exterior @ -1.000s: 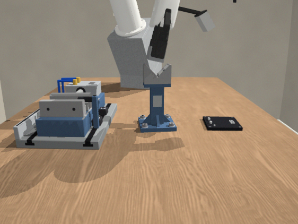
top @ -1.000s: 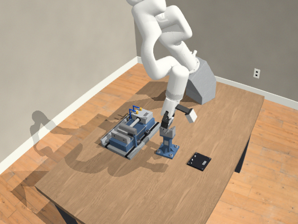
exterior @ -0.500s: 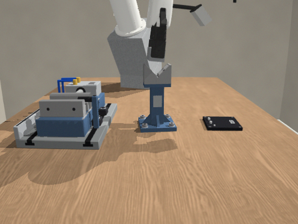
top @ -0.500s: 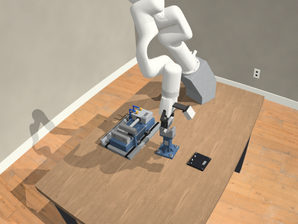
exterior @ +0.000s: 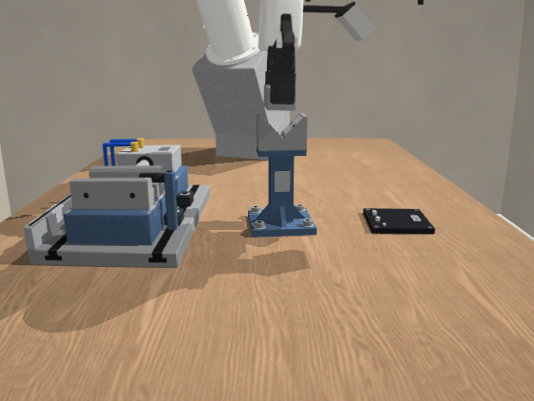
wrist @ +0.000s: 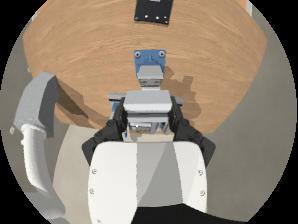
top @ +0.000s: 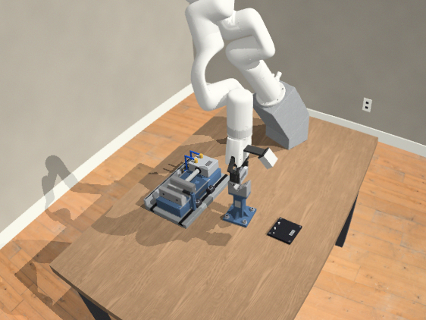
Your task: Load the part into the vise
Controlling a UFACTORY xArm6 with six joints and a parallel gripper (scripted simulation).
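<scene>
The part is right at my hand. Also, from my hand: blue work stop post: 14 cm to the right, 14 cm below, 8 cm ahead; then black stop rod: 16 cm to the right, 11 cm below, 8 cm ahead; then cylinder rod: 21 cm to the right, 12 cm below, 1 cm behind.
</scene>
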